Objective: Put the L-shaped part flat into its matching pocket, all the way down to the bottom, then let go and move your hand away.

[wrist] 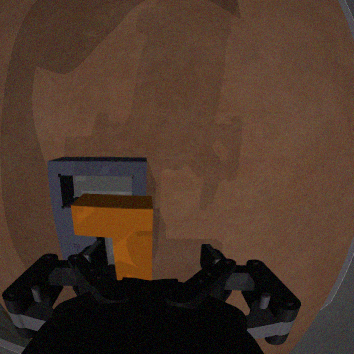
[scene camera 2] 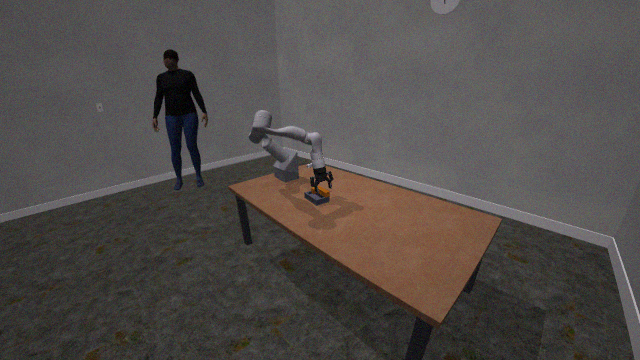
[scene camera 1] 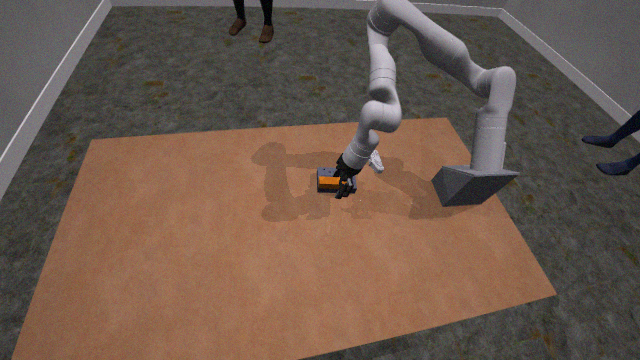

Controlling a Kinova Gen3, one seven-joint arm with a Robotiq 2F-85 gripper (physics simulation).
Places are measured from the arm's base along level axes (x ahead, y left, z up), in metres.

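Pixels of known places: gripper, fingertip midpoint: (wrist: 152, 253) (scene camera 2: 324, 190) (scene camera 1: 336, 187); arm's base, origin of the base link: (scene camera 2: 284, 157) (scene camera 1: 484, 169).
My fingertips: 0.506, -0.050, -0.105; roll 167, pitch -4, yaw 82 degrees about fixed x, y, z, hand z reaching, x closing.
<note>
Ahead of a thing's pixels: the offset from my fingertips to its top centre, as dx, dy, dz. Level surfaces: height alone.
The orange L-shaped part @[+0.001, -0.032, +0.015] (scene camera 1: 328, 182) (scene camera 2: 323, 191) (wrist: 132, 222) lies over the blue-grey pocket block @[-0.015, -0.048, -0.014] (scene camera 1: 325, 172) (scene camera 2: 316, 199) (wrist: 102, 167). In the wrist view it looks raised above the rim and shifted down and right of the pocket, and its right side reaches past the block's right edge. Grey pocket floor shows above the part, with a dark gap at its left. My gripper (scene camera 1: 343, 186) (scene camera 2: 323, 187) (wrist: 152, 253) is open, its fingers apart on either side of the part's leg. The near end of the leg and the block's near end are hidden by the gripper.
The block stands on the brown table @[dz -0.051] (scene camera 1: 200, 240) (scene camera 2: 400, 225). The arm's grey base (scene camera 1: 470, 187) (scene camera 2: 286, 172) stands at one end of the table. A small white object (scene camera 1: 376, 161) shows beside the wrist in scene camera 1. A person (scene camera 2: 180, 100) stands away from the table.
</note>
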